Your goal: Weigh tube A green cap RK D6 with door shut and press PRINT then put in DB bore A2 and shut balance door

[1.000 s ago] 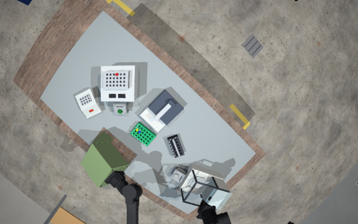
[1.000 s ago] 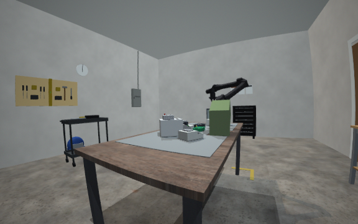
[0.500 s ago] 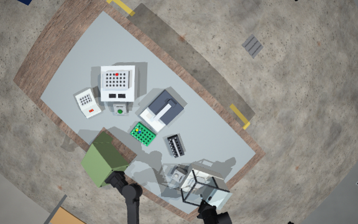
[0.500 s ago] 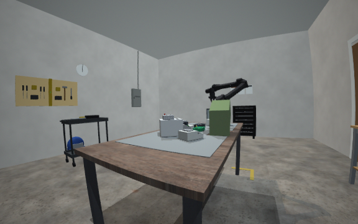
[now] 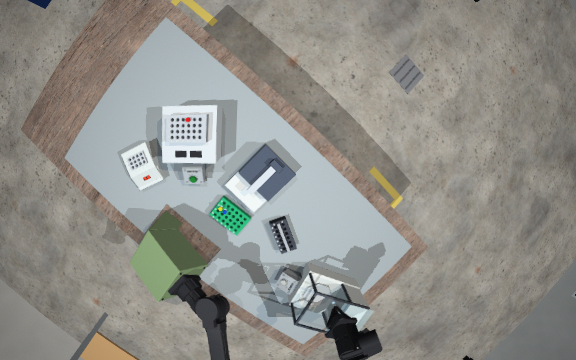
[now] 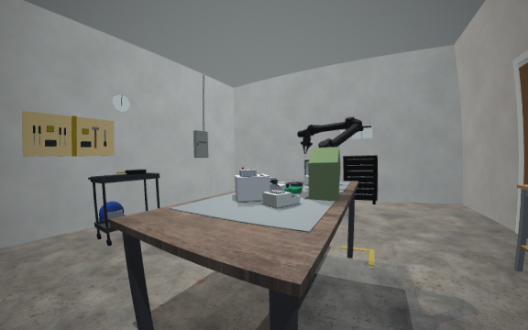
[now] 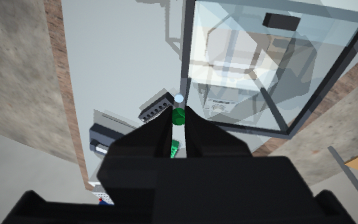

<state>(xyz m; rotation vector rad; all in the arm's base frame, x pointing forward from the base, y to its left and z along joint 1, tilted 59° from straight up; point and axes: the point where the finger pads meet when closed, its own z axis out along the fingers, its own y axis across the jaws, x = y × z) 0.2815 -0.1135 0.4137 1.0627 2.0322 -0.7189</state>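
The dry block DB is 170 mm behind my hand, 790 mm to the left of it and 240 mm below it. Also, from my hand: sliding door: 40 mm behind, 120 mm to the right, 60 mm below; green-capped tube: 20 mm below; balance pan: 70 mm behind, 40 mm to the right, 200 mm below.
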